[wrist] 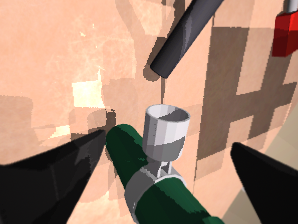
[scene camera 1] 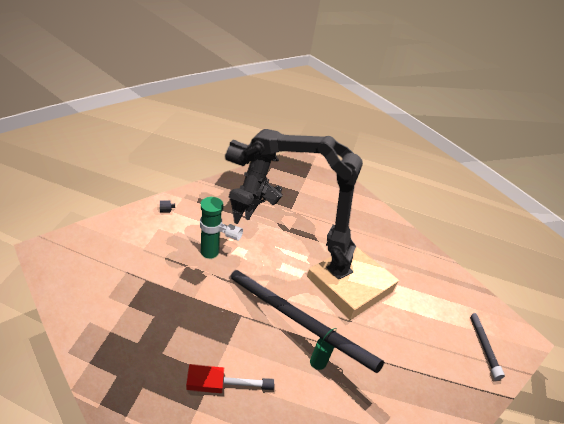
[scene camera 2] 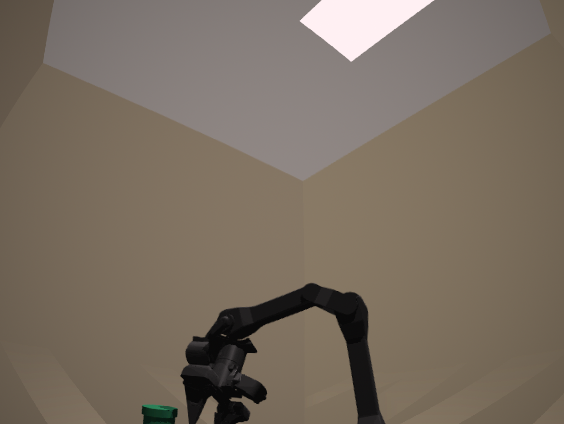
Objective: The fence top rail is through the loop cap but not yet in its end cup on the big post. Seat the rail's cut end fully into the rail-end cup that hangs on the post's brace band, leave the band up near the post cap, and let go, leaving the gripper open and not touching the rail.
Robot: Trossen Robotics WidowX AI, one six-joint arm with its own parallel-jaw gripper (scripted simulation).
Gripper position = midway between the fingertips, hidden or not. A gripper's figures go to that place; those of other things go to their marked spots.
The gripper (scene camera 1: 241, 221): 1.31 m from the lens. A dark top rail (scene camera 1: 296, 314): 1.17 m from the lens.
